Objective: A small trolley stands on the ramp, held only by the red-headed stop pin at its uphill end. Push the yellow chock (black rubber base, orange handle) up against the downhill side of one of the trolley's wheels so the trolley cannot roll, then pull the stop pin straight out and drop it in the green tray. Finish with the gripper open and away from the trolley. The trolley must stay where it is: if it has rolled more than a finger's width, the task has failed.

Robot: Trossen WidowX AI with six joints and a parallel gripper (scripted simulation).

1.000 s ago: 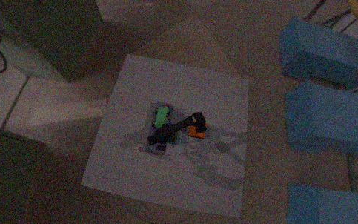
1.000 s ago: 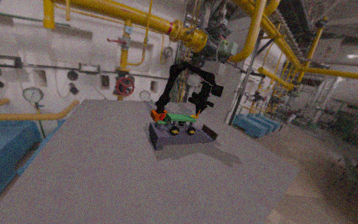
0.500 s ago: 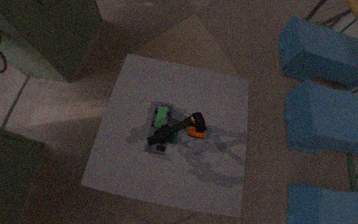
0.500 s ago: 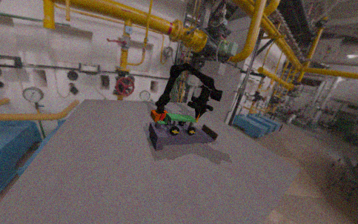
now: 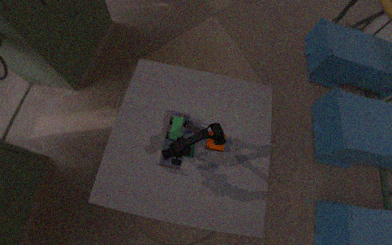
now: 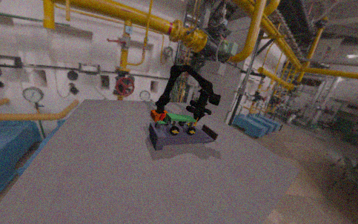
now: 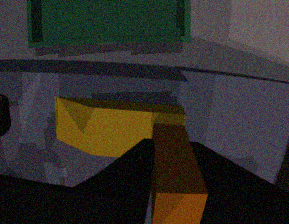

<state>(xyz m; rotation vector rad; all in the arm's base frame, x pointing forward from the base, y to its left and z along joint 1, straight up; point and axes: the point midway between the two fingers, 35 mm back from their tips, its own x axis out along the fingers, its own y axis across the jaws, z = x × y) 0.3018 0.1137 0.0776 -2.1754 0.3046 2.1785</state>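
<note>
Right now my gripper tip is 10 mm past the stop pin, 270 mm to the left of it and 40 mm below it. From my gripper tip the other things lie so: ramp (30 mm ahead, 160 mm to the right, 40 mm below); green tray (80 mm behind, 40 mm to the right, 100 mm below); yellow chock (20 mm to the right).
</note>
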